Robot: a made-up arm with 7 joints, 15 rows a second.
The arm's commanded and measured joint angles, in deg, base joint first. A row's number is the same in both.
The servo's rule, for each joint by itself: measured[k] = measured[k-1] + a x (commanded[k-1-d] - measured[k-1]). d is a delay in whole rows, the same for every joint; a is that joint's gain. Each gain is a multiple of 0.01, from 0.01 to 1. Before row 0 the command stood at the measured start. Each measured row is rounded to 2 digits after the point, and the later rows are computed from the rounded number. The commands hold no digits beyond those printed.
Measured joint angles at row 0: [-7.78 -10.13 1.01 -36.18 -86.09 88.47 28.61]
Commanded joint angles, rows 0 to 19: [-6.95 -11.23 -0.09 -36.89 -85.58 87.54 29.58]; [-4.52 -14.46 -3.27 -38.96 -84.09 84.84 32.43]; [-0.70 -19.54 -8.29 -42.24 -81.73 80.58 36.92]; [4.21 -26.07 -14.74 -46.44 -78.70 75.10 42.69]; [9.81 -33.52 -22.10 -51.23 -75.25 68.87 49.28]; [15.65 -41.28 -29.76 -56.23 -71.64 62.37 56.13]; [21.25 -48.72 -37.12 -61.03 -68.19 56.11 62.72]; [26.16 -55.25 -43.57 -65.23 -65.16 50.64 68.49]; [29.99 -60.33 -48.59 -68.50 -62.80 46.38 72.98]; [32.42 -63.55 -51.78 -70.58 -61.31 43.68 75.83]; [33.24 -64.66 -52.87 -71.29 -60.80 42.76 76.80]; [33.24 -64.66 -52.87 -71.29 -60.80 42.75 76.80]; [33.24 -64.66 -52.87 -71.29 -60.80 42.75 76.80]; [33.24 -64.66 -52.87 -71.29 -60.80 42.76 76.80]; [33.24 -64.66 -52.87 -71.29 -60.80 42.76 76.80]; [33.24 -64.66 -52.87 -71.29 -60.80 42.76 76.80]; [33.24 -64.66 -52.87 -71.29 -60.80 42.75 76.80]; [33.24 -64.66 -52.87 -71.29 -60.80 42.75 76.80]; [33.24 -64.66 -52.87 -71.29 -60.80 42.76 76.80]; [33.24 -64.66 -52.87 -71.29 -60.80 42.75 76.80]
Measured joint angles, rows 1 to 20: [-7.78 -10.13 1.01 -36.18 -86.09 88.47 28.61]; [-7.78 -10.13 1.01 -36.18 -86.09 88.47 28.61]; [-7.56 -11.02 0.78 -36.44 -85.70 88.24 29.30]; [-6.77 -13.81 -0.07 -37.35 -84.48 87.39 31.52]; [-5.19 -18.45 -1.80 -39.11 -82.39 85.69 35.35]; [-2.75 -24.62 -4.52 -41.75 -79.59 83.04 40.56]; [0.52 -31.83 -8.21 -45.16 -76.29 79.50 46.75]; [4.45 -39.48 -12.74 -49.15 -72.76 75.22 53.41]; [8.82 -46.96 -17.86 -53.43 -69.29 70.44 60.02]; [13.33 -53.67 -23.26 -57.68 -66.15 65.49 66.03]; [17.66 -59.06 -28.58 -61.58 -63.60 60.71 70.96]; [21.50 -62.70 -33.45 -64.82 -61.86 56.45 74.42]; [24.55 -64.29 -37.53 -67.15 -61.05 53.03 76.11]; [26.81 -64.59 -40.75 -68.64 -60.86 50.46 76.60]; [28.48 -64.65 -43.30 -69.59 -60.81 48.53 76.74]; [29.72 -64.66 -45.31 -70.20 -60.80 47.09 76.78]; [30.64 -64.66 -46.90 -70.59 -60.80 46.01 76.79]; [31.32 -64.66 -48.15 -70.84 -60.80 45.20 76.80]; [31.82 -64.66 -49.14 -71.00 -60.80 44.59 76.80]; [32.19 -64.66 -49.92 -71.10 -60.80 44.13 76.80]
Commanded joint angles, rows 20 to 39: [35.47 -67.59 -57.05 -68.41 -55.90 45.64 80.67]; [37.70 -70.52 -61.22 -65.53 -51.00 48.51 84.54]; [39.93 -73.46 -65.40 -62.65 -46.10 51.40 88.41]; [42.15 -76.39 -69.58 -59.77 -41.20 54.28 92.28]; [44.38 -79.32 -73.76 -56.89 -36.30 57.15 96.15]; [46.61 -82.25 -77.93 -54.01 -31.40 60.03 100.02]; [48.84 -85.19 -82.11 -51.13 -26.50 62.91 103.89]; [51.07 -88.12 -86.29 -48.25 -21.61 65.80 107.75]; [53.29 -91.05 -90.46 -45.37 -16.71 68.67 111.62]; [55.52 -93.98 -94.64 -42.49 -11.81 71.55 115.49]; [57.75 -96.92 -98.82 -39.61 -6.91 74.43 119.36]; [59.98 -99.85 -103.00 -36.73 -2.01 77.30 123.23]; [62.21 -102.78 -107.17 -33.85 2.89 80.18 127.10]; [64.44 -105.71 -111.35 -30.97 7.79 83.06 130.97]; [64.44 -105.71 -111.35 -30.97 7.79 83.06 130.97]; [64.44 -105.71 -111.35 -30.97 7.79 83.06 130.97]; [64.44 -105.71 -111.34 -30.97 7.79 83.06 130.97]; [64.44 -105.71 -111.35 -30.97 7.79 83.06 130.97]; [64.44 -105.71 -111.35 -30.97 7.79 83.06 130.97]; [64.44 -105.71 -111.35 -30.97 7.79 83.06 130.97]
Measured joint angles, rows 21 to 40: [32.46 -64.66 -50.54 -71.17 -60.80 43.79 76.80]; [32.66 -64.66 -51.03 -71.21 -60.80 43.53 76.80]; [33.39 -67.03 -52.29 -70.20 -57.08 44.06 79.55]; [34.51 -69.86 -54.17 -68.52 -52.46 45.17 83.09]; [35.92 -72.78 -56.53 -66.41 -47.63 46.73 86.87]; [37.54 -75.70 -59.27 -64.02 -42.74 48.62 90.71]; [39.32 -78.63 -62.31 -61.45 -37.85 50.75 94.57]; [41.22 -81.56 -65.59 -58.77 -32.95 53.07 98.44]; [43.20 -84.50 -69.06 -56.02 -28.05 55.53 102.31]; [45.25 -87.43 -72.68 -53.22 -23.16 58.10 106.17]; [47.34 -90.36 -76.41 -50.39 -18.26 60.74 110.04]; [49.47 -93.29 -80.24 -47.55 -13.36 63.44 113.91]; [51.62 -96.23 -84.14 -44.69 -8.46 66.19 117.78]; [53.79 -99.16 -88.10 -41.82 -3.56 68.97 121.65]; [55.98 -102.09 -92.10 -38.95 1.34 71.77 125.52]; [58.18 -105.02 -96.14 -36.08 6.24 74.59 129.39]; [59.81 -105.58 -99.33 -34.24 7.42 76.71 130.51]; [61.01 -105.69 -101.85 -33.06 7.70 78.30 130.84]; [61.90 -105.71 -103.84 -32.31 7.77 79.49 130.93]; [62.56 -105.71 -105.42 -31.83 7.79 80.38 130.96]
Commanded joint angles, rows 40 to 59: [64.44 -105.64 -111.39 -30.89 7.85 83.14 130.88]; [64.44 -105.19 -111.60 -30.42 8.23 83.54 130.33]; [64.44 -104.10 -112.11 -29.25 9.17 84.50 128.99]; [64.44 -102.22 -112.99 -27.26 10.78 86.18 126.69]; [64.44 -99.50 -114.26 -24.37 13.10 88.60 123.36]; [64.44 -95.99 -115.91 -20.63 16.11 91.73 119.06]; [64.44 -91.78 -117.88 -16.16 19.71 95.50 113.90]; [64.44 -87.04 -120.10 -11.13 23.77 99.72 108.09]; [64.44 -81.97 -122.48 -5.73 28.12 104.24 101.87]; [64.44 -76.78 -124.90 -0.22 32.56 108.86 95.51]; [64.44 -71.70 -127.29 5.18 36.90 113.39 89.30]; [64.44 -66.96 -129.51 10.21 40.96 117.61 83.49]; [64.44 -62.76 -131.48 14.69 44.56 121.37 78.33]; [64.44 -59.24 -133.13 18.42 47.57 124.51 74.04]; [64.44 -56.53 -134.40 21.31 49.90 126.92 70.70]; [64.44 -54.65 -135.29 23.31 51.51 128.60 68.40]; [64.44 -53.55 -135.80 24.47 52.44 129.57 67.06]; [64.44 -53.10 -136.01 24.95 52.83 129.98 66.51]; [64.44 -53.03 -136.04 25.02 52.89 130.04 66.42]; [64.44 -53.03 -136.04 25.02 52.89 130.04 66.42]
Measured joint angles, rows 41 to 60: [63.05 -105.71 -106.67 -31.52 7.79 81.05 130.97]; [63.41 -105.71 -107.65 -31.32 7.79 81.55 130.97]; [63.68 -105.65 -108.44 -31.17 7.84 81.95 130.91]; [63.88 -105.28 -109.10 -30.90 8.14 82.35 130.50]; [64.03 -104.32 -109.73 -30.31 8.92 82.89 129.43]; [64.14 -102.62 -110.41 -29.21 10.33 83.71 127.48]; [64.22 -100.09 -111.22 -27.47 12.44 84.93 124.55]; [64.28 -96.77 -112.20 -25.01 15.23 86.63 120.65]; [64.32 -92.73 -113.39 -21.82 18.63 88.85 115.86]; [64.35 -88.12 -114.80 -17.97 22.54 91.57 110.34]; [64.37 -83.14 -116.41 -13.56 26.78 94.74 104.33]; [64.39 -77.99 -118.19 -8.76 31.17 98.27 98.07]; [64.40 -72.90 -120.10 -3.74 35.52 102.05 91.84]; [64.41 -68.09 -122.08 1.28 39.65 105.94 85.91]; [64.42 -63.77 -124.05 6.11 43.38 109.80 80.53]; [64.43 -60.10 -125.96 10.54 46.56 113.48 75.92]; [64.43 -57.21 -127.73 14.42 49.10 116.84 72.21]; [64.43 -55.14 -129.32 17.62 50.93 119.78 69.50]; [64.43 -53.85 -130.68 20.09 52.08 122.23 67.77]; [64.43 -53.24 -131.80 21.84 52.65 124.17 66.88]
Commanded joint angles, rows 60 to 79: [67.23 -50.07 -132.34 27.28 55.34 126.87 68.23]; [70.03 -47.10 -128.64 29.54 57.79 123.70 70.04]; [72.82 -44.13 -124.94 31.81 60.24 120.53 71.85]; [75.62 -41.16 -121.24 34.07 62.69 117.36 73.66]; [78.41 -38.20 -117.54 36.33 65.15 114.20 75.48]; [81.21 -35.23 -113.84 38.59 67.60 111.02 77.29]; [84.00 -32.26 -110.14 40.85 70.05 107.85 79.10]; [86.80 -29.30 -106.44 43.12 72.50 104.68 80.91]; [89.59 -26.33 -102.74 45.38 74.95 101.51 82.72]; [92.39 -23.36 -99.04 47.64 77.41 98.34 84.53]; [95.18 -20.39 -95.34 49.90 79.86 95.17 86.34]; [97.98 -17.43 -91.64 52.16 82.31 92.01 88.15]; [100.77 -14.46 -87.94 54.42 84.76 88.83 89.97]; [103.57 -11.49 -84.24 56.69 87.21 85.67 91.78]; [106.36 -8.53 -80.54 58.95 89.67 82.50 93.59]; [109.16 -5.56 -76.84 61.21 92.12 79.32 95.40]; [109.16 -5.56 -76.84 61.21 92.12 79.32 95.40]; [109.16 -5.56 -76.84 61.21 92.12 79.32 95.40]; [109.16 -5.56 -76.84 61.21 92.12 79.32 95.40]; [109.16 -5.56 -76.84 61.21 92.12 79.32 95.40]
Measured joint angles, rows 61 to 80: [64.43 -53.07 -132.69 22.98 52.83 125.64 66.55]; [64.43 -53.04 -133.39 23.71 52.88 126.74 66.46]; [65.16 -50.63 -133.17 25.00 54.75 126.77 67.72]; [66.43 -47.77 -132.22 26.63 57.06 126.00 69.37]; [68.09 -44.82 -130.69 28.49 59.48 124.63 71.13]; [70.05 -41.86 -128.71 30.50 61.92 122.81 72.93]; [72.22 -38.90 -126.36 32.60 64.37 120.66 74.74]; [74.56 -35.93 -123.73 34.76 66.82 118.25 76.55]; [77.01 -32.96 -120.88 36.95 69.27 115.65 78.36]; [79.56 -30.00 -117.85 39.17 71.72 112.91 80.17]; [82.17 -27.03 -114.68 41.41 74.17 110.06 81.98]; [84.83 -24.06 -111.40 43.65 76.63 107.13 83.79]; [87.52 -21.09 -108.03 45.90 79.08 104.14 85.60]; [90.24 -18.13 -104.59 48.15 81.53 101.11 87.41]; [92.98 -15.16 -101.09 50.41 83.98 98.04 89.23]; [95.73 -12.19 -97.55 52.67 86.43 94.95 91.04]; [98.49 -9.23 -93.98 54.93 88.89 91.84 92.85]; [101.26 -6.26 -90.38 57.19 91.34 88.71 94.66]; [103.31 -5.69 -87.54 58.64 91.93 86.36 95.19]; [104.83 -5.58 -85.29 59.57 92.07 84.60 95.34]
